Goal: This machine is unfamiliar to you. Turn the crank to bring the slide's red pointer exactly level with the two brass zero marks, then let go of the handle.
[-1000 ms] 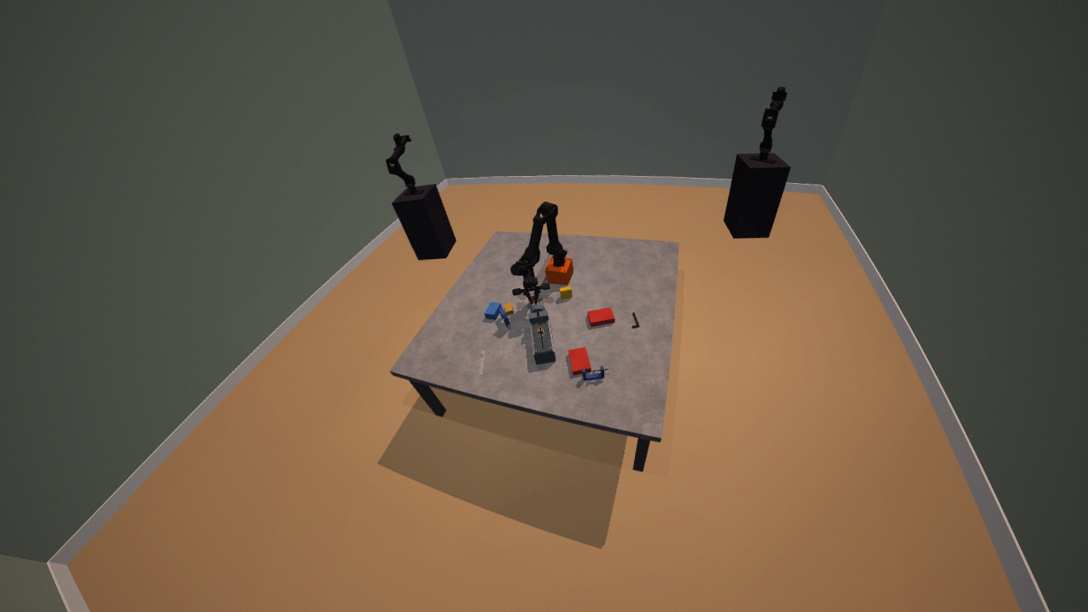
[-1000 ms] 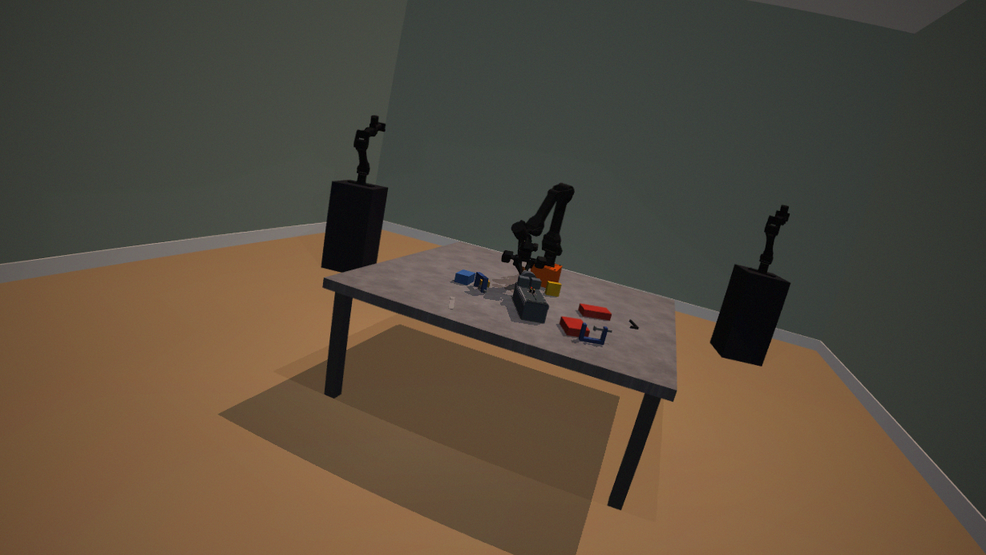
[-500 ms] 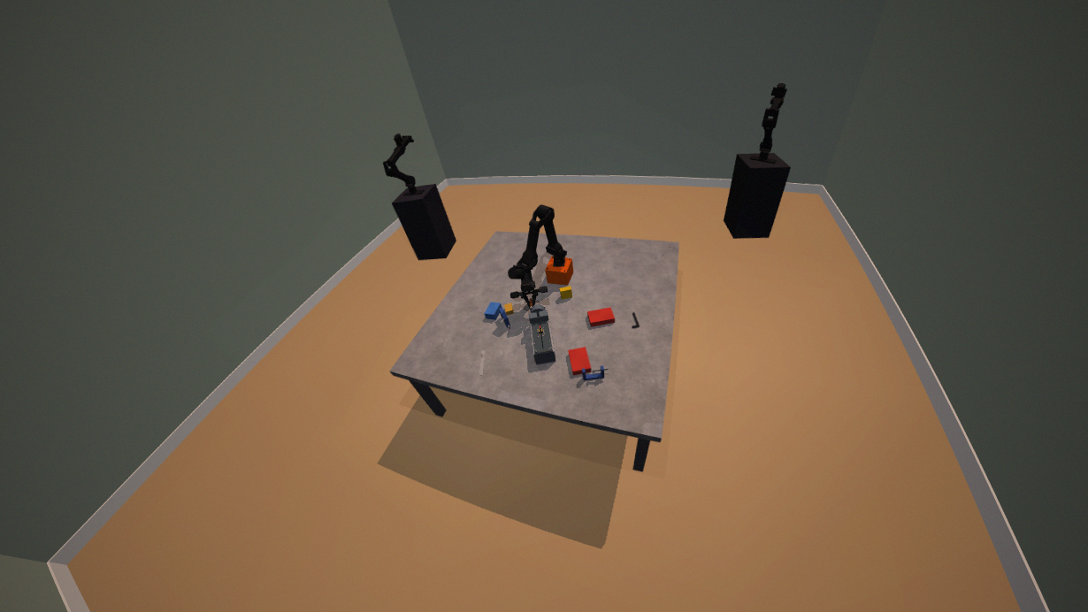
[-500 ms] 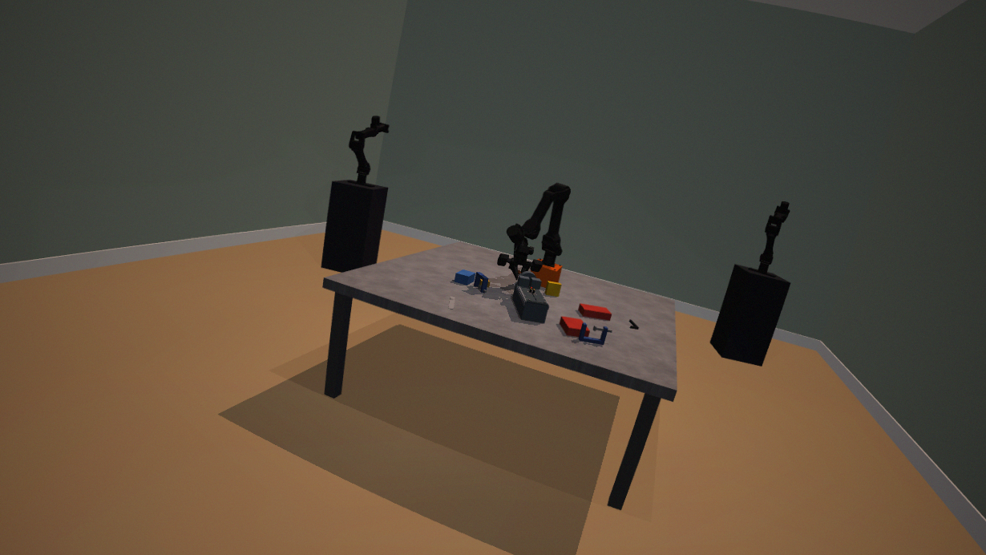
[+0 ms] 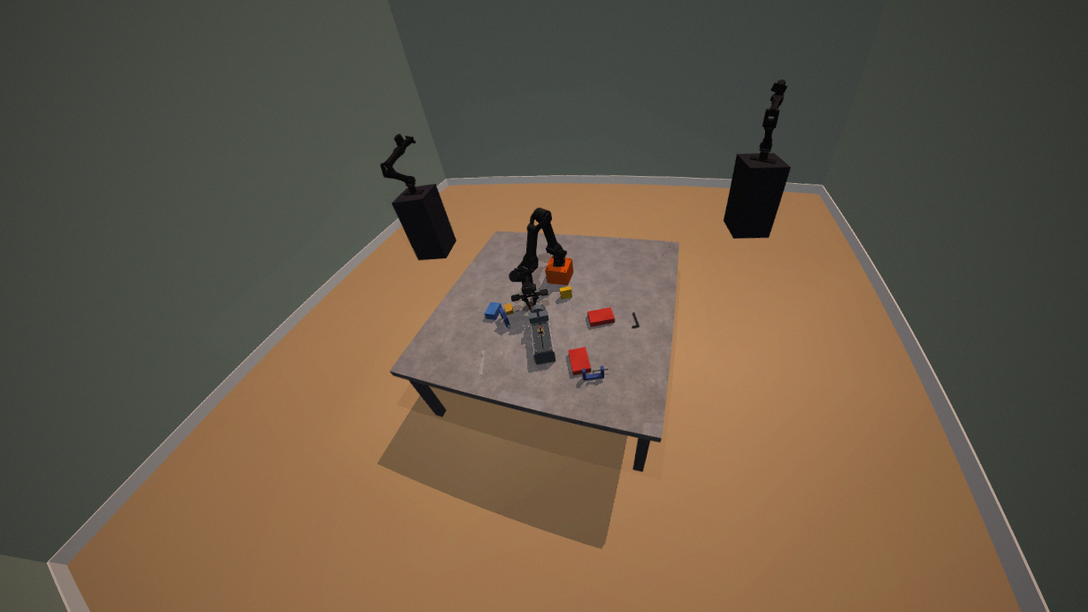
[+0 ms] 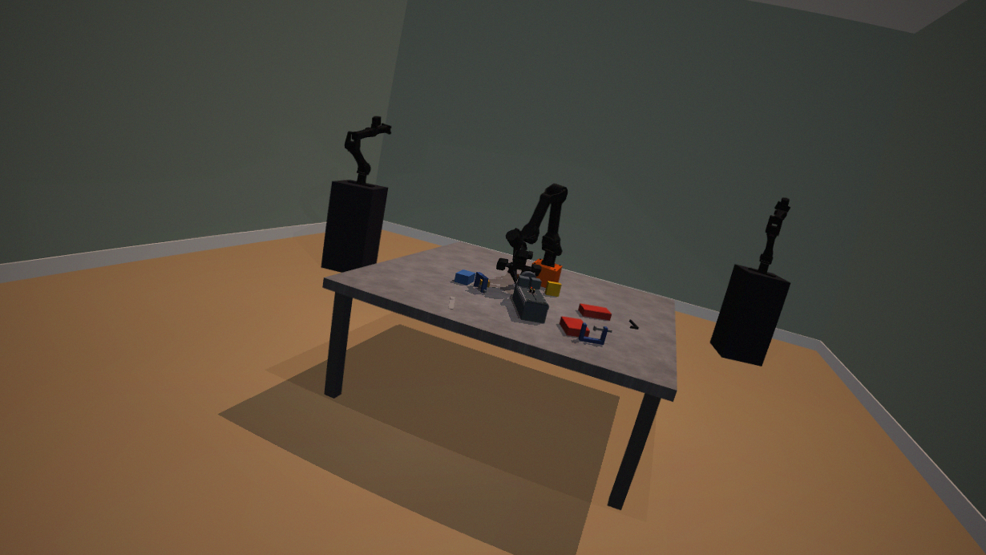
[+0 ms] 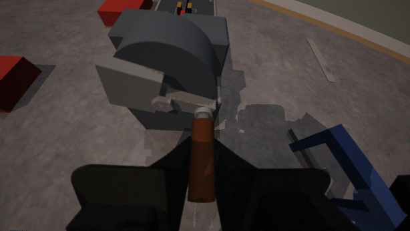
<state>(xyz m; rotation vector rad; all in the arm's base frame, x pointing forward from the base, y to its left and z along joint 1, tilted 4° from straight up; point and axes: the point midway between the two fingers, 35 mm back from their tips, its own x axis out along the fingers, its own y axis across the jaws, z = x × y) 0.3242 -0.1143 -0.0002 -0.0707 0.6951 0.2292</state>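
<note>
Now: the red pointer 130 mm ahead of my gripper tip, 60 mm to the left of it and 30 mm above it. Round my gripper tip: yellow cube: 170 mm behind, 150 mm to the left, 30 mm below; blue block: 50 mm behind, 230 mm to the right, 40 mm below; brown crank handle: 20 mm behind, 20 mm above.
</note>
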